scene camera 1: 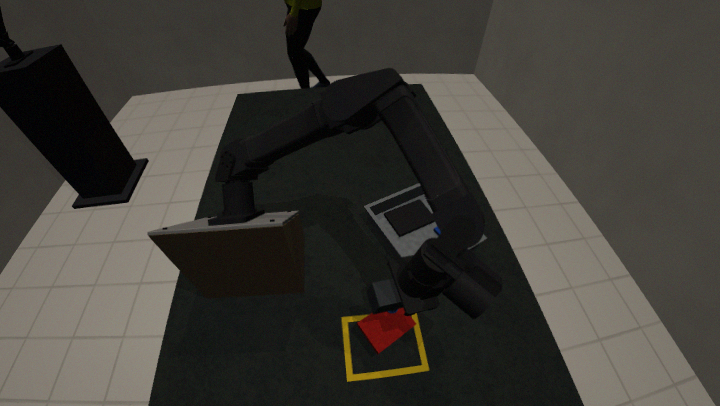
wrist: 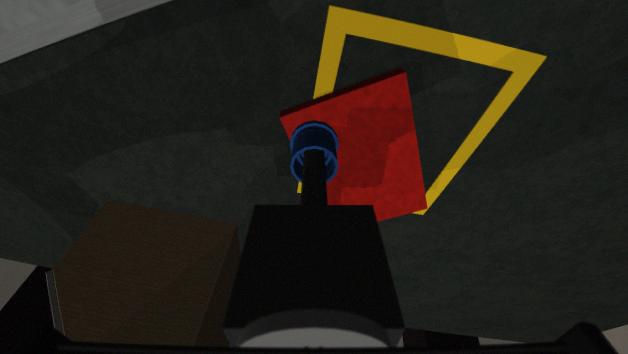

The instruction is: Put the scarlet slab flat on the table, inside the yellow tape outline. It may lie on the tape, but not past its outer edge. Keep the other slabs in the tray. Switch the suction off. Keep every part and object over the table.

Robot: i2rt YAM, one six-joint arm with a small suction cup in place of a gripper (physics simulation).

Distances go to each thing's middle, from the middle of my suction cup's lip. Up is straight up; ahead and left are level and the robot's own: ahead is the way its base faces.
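My suction cup is 30 mm past the yellow tape outline [wrist: 524, 64], 60 mm above it and 60 mm to the left of it. Offsets of the remaining things, taken from my suction cup: scarlet slab [scene camera 1: 381, 330], 20 mm behind, 30 mm to the right, 10 mm below; grey tray [scene camera 1: 407, 245], 130 mm ahead, 210 mm to the left, 30 mm below; black slab [scene camera 1: 405, 219], 110 mm ahead, 260 mm to the left, 50 mm below. Going by their middles, the scarlet slab is the nearest to my suction cup of the things named here.
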